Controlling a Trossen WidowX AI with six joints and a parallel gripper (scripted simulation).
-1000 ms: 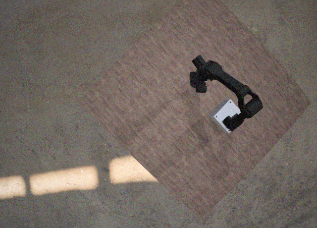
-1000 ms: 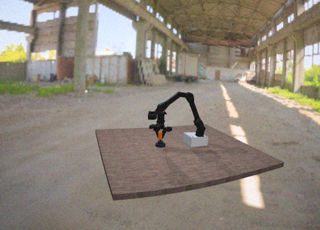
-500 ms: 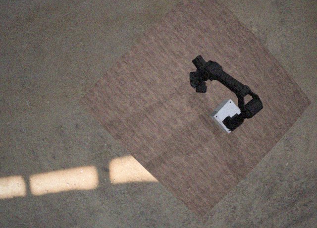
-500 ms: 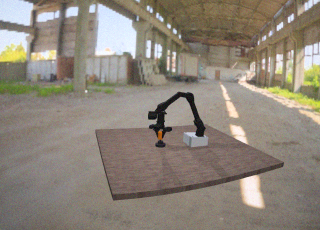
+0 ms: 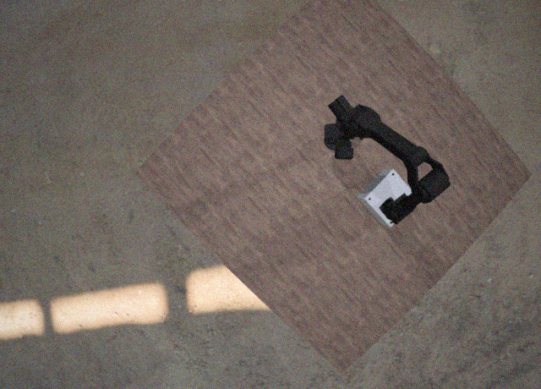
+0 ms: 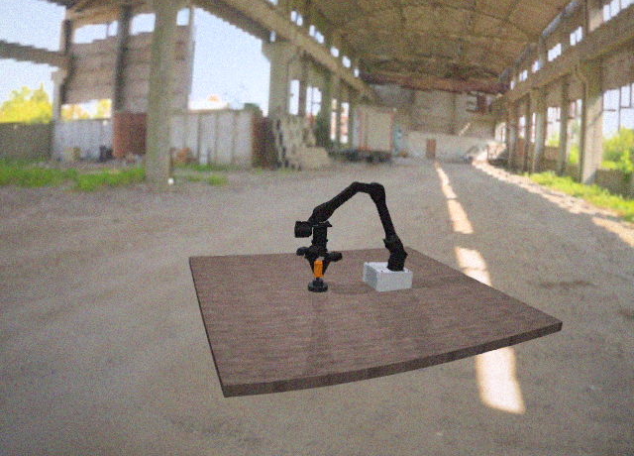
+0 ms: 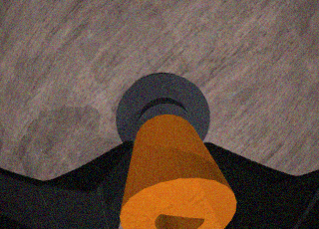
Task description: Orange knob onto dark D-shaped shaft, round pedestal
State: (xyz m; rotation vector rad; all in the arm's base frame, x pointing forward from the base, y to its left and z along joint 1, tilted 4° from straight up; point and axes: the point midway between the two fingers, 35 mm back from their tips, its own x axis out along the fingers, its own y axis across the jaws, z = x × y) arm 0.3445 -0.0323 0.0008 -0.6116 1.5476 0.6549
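My gripper tip is now 40 mm above the dark round pedestal. Also, from my gripper tip: orange knob (20 mm above).
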